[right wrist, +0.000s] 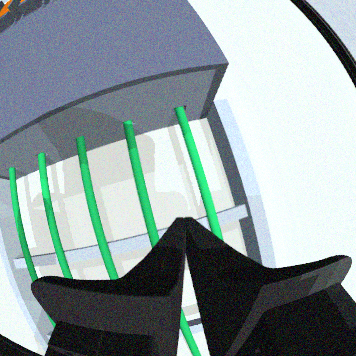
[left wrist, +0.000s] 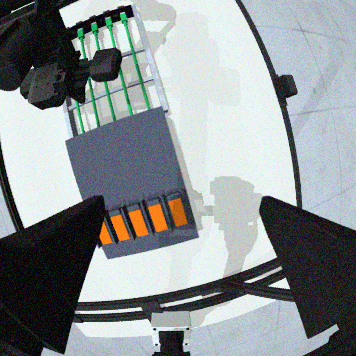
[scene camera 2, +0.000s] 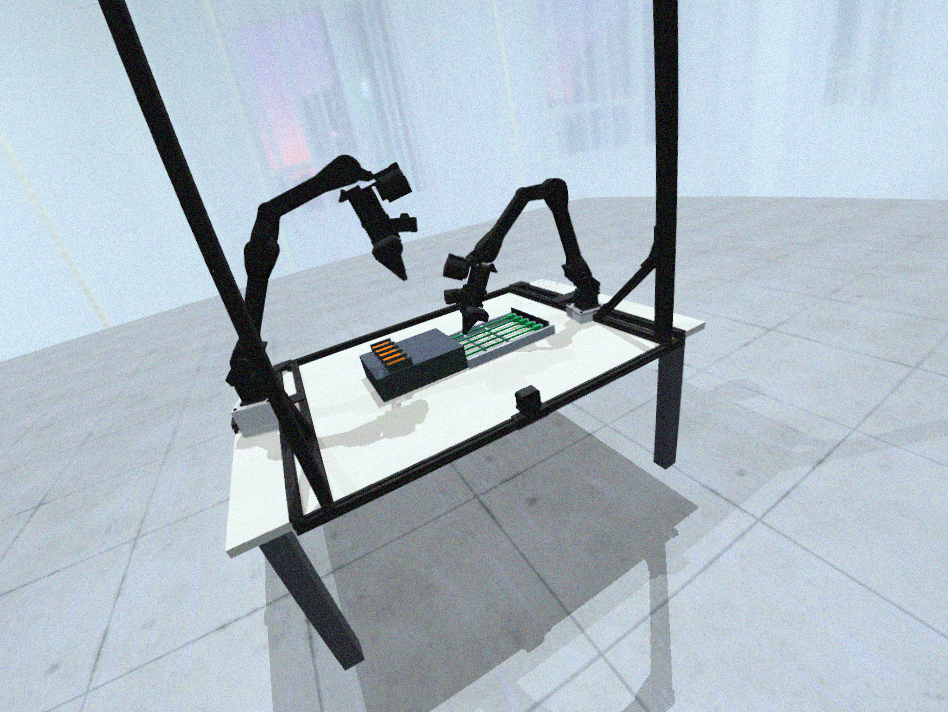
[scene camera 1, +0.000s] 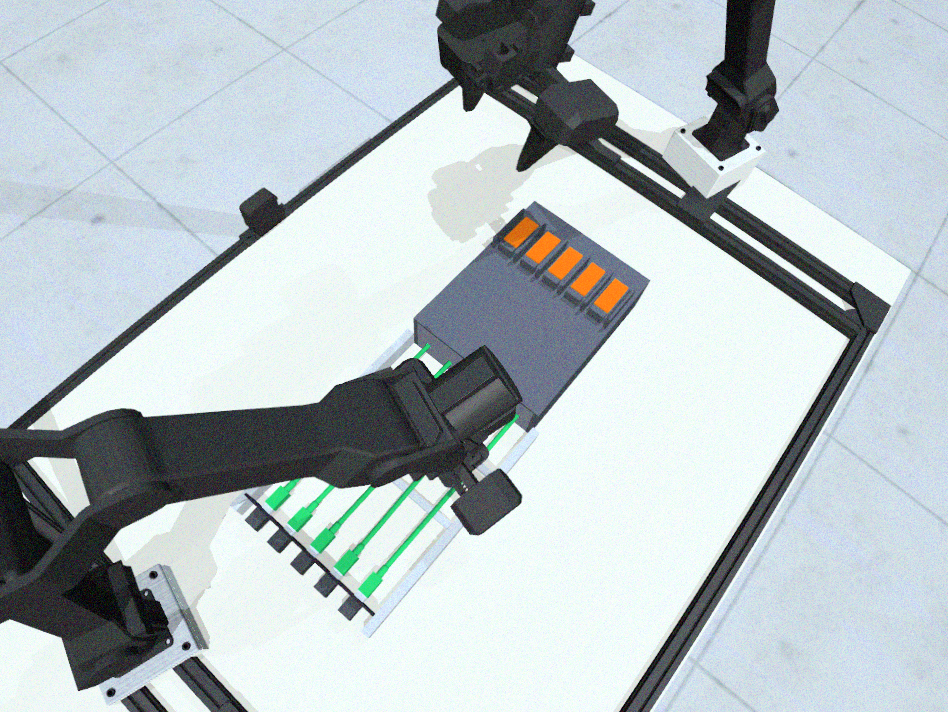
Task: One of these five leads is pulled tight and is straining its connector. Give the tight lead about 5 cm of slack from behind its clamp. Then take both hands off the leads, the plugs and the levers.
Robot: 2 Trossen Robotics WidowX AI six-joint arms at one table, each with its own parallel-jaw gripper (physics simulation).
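Places are measured from the left arm's base along level axes (x back, y left, z down), in metres.
Pixels of known places: left gripper, fingertip midpoint: (left wrist: 185, 204) (scene camera 2: 404, 276) (scene camera 1: 493, 139); right gripper, fingertip midpoint: (right wrist: 183, 223) (left wrist: 82, 101) (scene camera 2: 464, 334); left arm's base, origin of the base link: (left wrist: 170, 336) (scene camera 2: 256, 397) (scene camera 1: 720, 140); right arm's base, origin of the base link: (scene camera 2: 587, 305) (scene camera 1: 133, 632).
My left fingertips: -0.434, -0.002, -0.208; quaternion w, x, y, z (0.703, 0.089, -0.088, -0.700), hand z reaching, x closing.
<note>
For each thing: its top centre in the pictures, then the offset to it from my left fingertips, as dx, dy, dz. "*": a spot on its surface instead. Level surfaces: height alone.
- dark grey clamp housing, middle of its top: (scene camera 1: 539, 288) (left wrist: 126, 192) (scene camera 2: 407, 343) +0.039, +0.074, +0.196
- white table, its level: dz +0.284
- small black box, surface spot: (scene camera 1: 261, 209) (scene camera 2: 525, 389) (left wrist: 285, 82) * -0.186, -0.237, +0.235
Five green leads (scene camera 1: 410, 486) (left wrist: 136, 67) (right wrist: 197, 170) run from green plugs (scene camera 1: 371, 584) (left wrist: 109, 22) to a dark grey clamp housing (scene camera 1: 498, 306) (scene camera 2: 429, 352) (left wrist: 130, 160) (right wrist: 110, 50). Five orange levers (scene camera 1: 565, 263) (left wrist: 138, 223) sit on its far end; the outermost, leftmost in scene camera 1, looks shaded. I cannot tell which lead is tight. My right gripper (scene camera 2: 467, 329) (right wrist: 183, 223) is shut and empty, its tips over the gap between the two rightmost leads in the right wrist view; its arm hides parts of the leads in scene camera 1. My left gripper (scene camera 1: 496, 137) (scene camera 2: 404, 277) (left wrist: 185, 204) is open and empty, high above the lever end.
A pale frame with side rails (scene camera 1: 406, 590) (left wrist: 153, 65) and crossbars surrounds the leads. Black blocks (scene camera 1: 304, 563) line its plug end. Black beams (scene camera 1: 739, 528) edge the white table (scene camera 1: 689, 429), with a small black box (scene camera 1: 261, 209) (scene camera 2: 528, 400) (left wrist: 287, 86) on one beam.
</note>
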